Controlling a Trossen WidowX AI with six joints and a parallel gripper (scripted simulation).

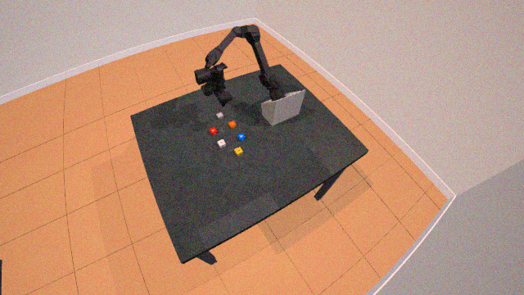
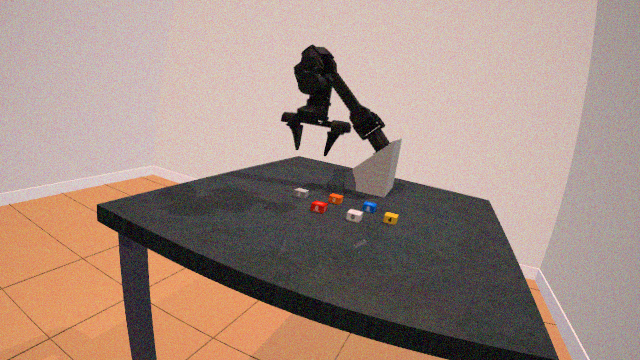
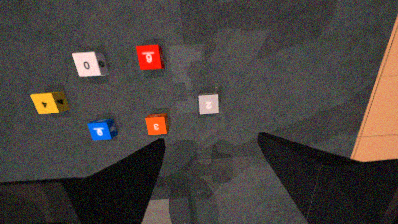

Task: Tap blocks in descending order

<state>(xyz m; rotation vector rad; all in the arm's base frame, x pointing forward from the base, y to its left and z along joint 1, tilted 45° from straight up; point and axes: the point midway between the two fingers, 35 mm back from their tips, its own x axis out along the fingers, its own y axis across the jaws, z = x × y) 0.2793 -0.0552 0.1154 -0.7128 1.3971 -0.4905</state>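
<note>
The blue block lies 18 cm to the left of my gripper tip, 12 cm below it and 5 cm behind it. The rest, counted from my gripper tip: orange block: 12 cm below, 8 cm to the left, 4 cm behind; then grey block: 12 cm below, 1 cm to the right, 1 cm ahead; then red block: 12 cm below, 9 cm to the left, 7 cm ahead.
</note>
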